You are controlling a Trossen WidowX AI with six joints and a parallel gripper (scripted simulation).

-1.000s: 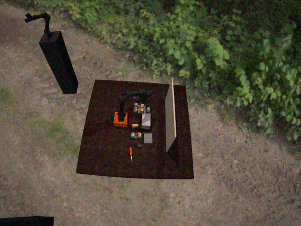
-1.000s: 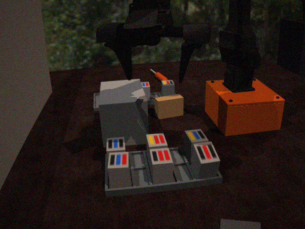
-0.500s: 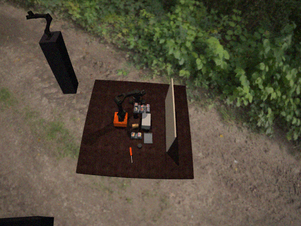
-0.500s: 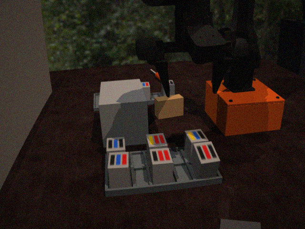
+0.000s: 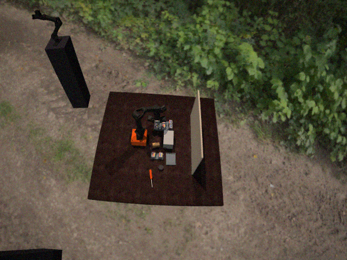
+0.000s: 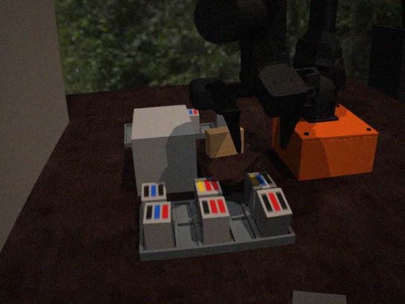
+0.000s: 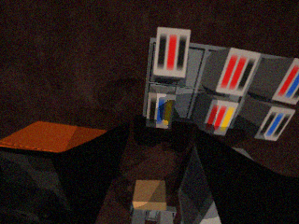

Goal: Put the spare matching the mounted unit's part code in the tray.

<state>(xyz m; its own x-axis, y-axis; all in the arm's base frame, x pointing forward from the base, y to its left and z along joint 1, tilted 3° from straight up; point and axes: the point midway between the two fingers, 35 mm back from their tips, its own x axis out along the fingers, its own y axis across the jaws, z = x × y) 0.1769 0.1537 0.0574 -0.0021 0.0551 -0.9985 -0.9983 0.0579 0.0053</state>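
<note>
My gripper tip is now 60 mm above the grey spare. Also, from my gripper tip: spare rack (90 mm below, 80 mm ahead, 20 mm to the left); then white mounted unit (160 mm to the right, 120 mm ahead, 50 mm below); then tan block (220 mm to the right, 70 mm below, 10 mm behind).
</note>
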